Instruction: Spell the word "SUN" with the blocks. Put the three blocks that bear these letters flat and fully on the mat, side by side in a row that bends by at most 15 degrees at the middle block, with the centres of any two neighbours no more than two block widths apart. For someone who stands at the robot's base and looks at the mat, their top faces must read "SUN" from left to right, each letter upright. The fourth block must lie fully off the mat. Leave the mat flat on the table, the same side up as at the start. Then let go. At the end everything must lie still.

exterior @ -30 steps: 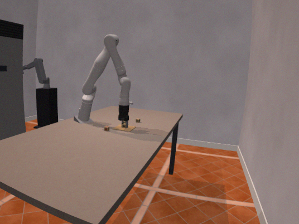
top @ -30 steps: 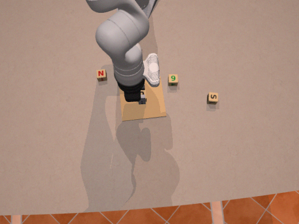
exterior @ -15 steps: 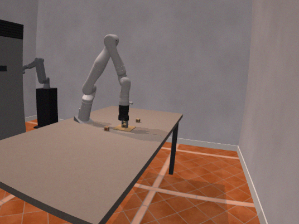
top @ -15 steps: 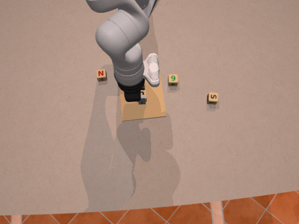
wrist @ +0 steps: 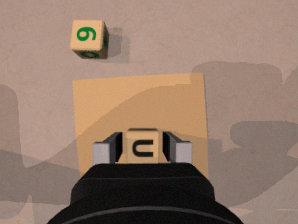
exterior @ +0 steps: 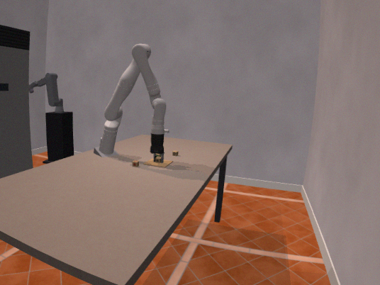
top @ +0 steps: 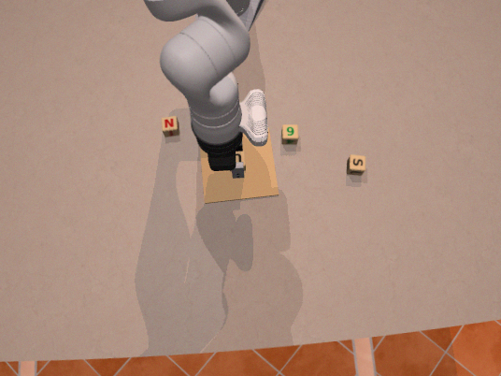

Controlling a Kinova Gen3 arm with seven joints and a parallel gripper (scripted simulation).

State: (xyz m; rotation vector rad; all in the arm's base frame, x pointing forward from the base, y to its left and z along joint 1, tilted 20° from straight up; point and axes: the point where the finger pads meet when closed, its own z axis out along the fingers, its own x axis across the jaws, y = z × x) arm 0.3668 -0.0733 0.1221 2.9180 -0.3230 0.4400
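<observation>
Now: hand right at the U block. Also, from my hand: mat 20 mm below; then N block 110 mm behind, 100 mm to the right, 10 mm below; then green 9 block 20 mm behind, 110 mm to the left, 10 mm below.
</observation>
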